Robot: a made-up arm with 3 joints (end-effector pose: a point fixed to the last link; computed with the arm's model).
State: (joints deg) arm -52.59 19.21 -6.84
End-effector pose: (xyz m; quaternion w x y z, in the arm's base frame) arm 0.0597 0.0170 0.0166 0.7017 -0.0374 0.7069 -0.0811
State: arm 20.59 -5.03 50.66
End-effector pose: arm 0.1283 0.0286 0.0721 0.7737 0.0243 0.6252 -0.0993
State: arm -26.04 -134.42 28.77
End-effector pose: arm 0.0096 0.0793 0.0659 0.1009 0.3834 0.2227 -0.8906
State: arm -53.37 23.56 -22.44
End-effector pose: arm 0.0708 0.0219 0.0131 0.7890 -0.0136 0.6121 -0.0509
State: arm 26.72 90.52 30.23
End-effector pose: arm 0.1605 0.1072 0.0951 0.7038 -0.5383 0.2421 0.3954
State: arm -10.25 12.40 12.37
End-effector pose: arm 0.1248 0.0247 0.0415 0.8255 -0.0473 0.5591 -0.0607
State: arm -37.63 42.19 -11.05
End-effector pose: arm 0.1019 0.0482 0.0133 0.8036 -0.0301 0.5763 0.1456
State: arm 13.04 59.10 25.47
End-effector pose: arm 0.1623 0.0759 0.0732 0.8088 -0.3211 0.4093 0.2742
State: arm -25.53 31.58 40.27
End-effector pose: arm 0.0907 0.0285 0.0303 0.5681 -0.1571 0.8054 0.0629
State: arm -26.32 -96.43 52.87
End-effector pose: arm 0.0148 0.0602 0.0673 0.2019 0.4371 0.5355 -0.6938
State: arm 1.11 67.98 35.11
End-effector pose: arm 0.1451 0.0720 0.0533 0.6972 -0.3714 0.5274 0.3127
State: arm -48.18 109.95 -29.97
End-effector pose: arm 0.0661 0.1270 0.0367 0.6399 0.1766 0.4042 0.6292
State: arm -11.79 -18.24 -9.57
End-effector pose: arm 0.1094 0.0003 0.0506 0.8642 0.0374 0.3889 -0.3171
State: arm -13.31 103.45 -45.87
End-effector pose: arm 0.1165 0.1373 0.0666 0.7296 0.0917 0.1200 0.6670
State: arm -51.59 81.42 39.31
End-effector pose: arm 0.0518 0.0617 0.0162 0.3723 -0.2223 0.7858 0.4411
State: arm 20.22 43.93 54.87
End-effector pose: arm 0.1534 0.0510 0.0831 0.7360 -0.3381 0.5754 0.1139
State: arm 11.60 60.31 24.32
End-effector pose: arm 0.1612 0.0769 0.0708 0.8052 -0.3191 0.4103 0.2855
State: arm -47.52 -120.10 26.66
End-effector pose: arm -0.0124 0.0684 0.0904 0.0959 0.1905 0.3004 -0.9297
